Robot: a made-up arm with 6 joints.
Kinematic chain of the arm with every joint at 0, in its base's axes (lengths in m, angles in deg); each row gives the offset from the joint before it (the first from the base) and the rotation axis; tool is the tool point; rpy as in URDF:
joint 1: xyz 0 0.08 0.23 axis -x
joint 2: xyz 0 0.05 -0.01 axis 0.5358 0.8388 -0.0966
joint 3: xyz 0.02 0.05 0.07 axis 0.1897 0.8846 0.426
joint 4: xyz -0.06 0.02 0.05 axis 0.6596 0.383 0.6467
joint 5: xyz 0 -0.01 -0.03 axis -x
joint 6: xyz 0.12 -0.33 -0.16 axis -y
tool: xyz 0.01 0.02 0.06 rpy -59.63 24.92 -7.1
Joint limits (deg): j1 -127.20..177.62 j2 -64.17..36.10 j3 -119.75..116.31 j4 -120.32..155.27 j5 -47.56..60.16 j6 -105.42..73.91
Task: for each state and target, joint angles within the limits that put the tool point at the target. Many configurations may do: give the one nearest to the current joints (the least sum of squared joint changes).
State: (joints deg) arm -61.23 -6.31 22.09 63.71 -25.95 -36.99
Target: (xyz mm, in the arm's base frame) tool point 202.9 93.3 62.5
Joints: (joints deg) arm -17.70 -9.54 -7.04 31.04 -8.61 -54.76
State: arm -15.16 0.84 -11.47 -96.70 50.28 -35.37
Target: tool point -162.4 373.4 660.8
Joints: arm 2.97 -1.04 21.33 -120.32 60.16 -72.05
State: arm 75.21 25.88 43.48 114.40 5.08 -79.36
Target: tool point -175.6 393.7 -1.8
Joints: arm 65.28 36.10 48.47 114.83 17.38 -72.12
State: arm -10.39 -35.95 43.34 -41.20 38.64 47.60
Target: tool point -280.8 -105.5 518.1
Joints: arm -42.11 -42.09 30.36 -64.53 39.44 51.53
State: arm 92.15 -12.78 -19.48 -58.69 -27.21 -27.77
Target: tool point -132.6 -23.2 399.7
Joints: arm 66.05 1.10 -71.30 -43.55 -30.35 16.71
